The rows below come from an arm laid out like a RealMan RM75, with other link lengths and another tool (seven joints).
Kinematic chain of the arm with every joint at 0, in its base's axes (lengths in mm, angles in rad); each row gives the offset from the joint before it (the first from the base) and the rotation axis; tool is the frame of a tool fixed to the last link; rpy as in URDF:
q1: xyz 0 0 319.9 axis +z
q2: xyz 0 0 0 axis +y
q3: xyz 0 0 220.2 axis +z
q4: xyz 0 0 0 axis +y
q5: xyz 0 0 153.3 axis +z
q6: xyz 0 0 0 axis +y
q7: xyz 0 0 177.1 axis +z
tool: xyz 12 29 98 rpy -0.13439 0 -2.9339
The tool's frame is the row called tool.
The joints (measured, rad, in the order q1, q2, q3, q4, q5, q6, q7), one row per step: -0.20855 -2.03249 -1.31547 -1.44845 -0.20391 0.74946 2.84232; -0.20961 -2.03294 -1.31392 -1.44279 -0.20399 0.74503 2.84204; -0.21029 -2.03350 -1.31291 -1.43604 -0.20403 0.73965 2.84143; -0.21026 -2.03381 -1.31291 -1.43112 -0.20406 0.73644 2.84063; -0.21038 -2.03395 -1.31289 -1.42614 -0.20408 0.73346 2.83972; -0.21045 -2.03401 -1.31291 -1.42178 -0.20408 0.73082 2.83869; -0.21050 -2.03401 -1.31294 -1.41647 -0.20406 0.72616 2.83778; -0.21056 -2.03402 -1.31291 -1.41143 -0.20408 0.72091 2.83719; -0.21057 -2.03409 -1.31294 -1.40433 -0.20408 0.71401 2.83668; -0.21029 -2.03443 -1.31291 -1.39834 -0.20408 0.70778 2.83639; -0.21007 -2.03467 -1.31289 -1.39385 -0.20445 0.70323 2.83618; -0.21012 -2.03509 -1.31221 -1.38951 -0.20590 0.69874 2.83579; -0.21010 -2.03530 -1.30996 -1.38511 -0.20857 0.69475 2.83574
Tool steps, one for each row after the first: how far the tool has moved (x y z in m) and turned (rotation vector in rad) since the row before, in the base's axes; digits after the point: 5 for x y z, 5 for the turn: -0.00043 -0.00004 -0.00085 -0.00103 -0.00004 -0.00004; -0.00080 -0.00003 -0.00076 -0.00032 -0.00038 0.00098; -0.00104 -0.00013 -0.00036 0.00019 -0.00032 0.00232; -0.00111 -0.00013 -0.00033 0.00011 -0.00011 0.00246; -0.00100 -0.00011 -0.00025 0.00026 -0.00019 0.00231; -0.00096 0.00009 -0.00017 0.00099 -0.00040 0.00153; -0.00072 0.00020 -0.00013 0.00122 -0.00050 0.00063; -0.00115 0.00018 -0.00021 0.00137 -0.00036 0.00117; -0.00090 0.00011 -0.00026 0.00122 -0.00060 0.00085; -0.00067 0.00004 -0.00024 0.00079 -0.00073 0.00085; -0.00028 -0.00006 -0.00059 0.00012 -0.00195 0.00064; -0.00020 -0.00049 -0.00114 -0.00182 -0.00217 0.00062
